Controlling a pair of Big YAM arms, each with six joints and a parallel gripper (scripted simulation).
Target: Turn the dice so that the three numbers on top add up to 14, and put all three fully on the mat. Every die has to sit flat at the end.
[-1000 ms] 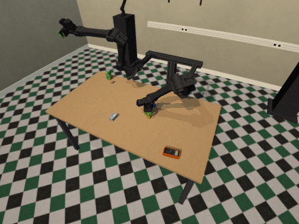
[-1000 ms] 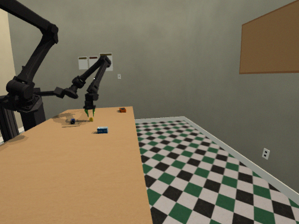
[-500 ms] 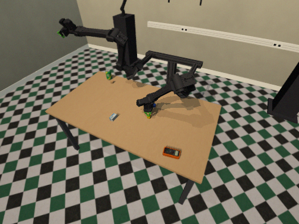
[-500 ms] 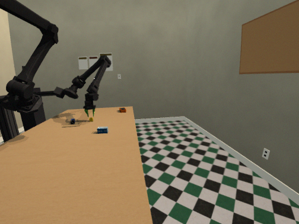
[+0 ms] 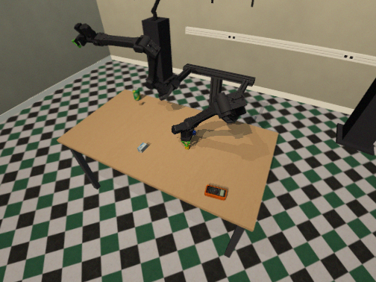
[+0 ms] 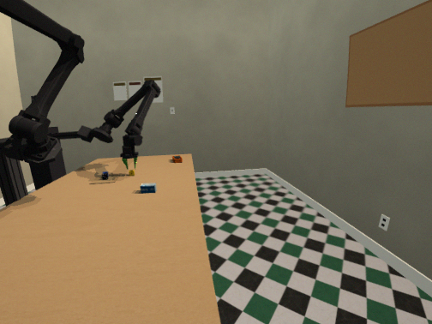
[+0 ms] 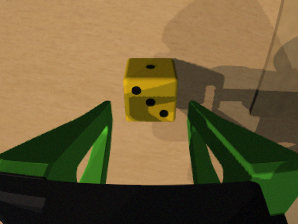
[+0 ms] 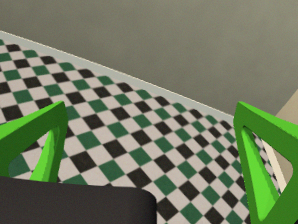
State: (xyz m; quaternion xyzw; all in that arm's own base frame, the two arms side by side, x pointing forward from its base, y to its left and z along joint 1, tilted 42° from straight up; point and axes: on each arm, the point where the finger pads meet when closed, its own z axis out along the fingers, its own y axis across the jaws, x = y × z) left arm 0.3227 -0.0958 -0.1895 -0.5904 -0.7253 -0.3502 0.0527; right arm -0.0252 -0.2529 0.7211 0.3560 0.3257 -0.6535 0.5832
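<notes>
My left hand is 30 mm above the yellow die. Also, from my left hand: blue die: 160 mm behind, 30 mm to the right, 30 mm below; black die: 140 mm behind, 70 mm to the right, 30 mm below; tan mat: 140 mm behind, 70 mm to the right, 50 mm below.
</notes>
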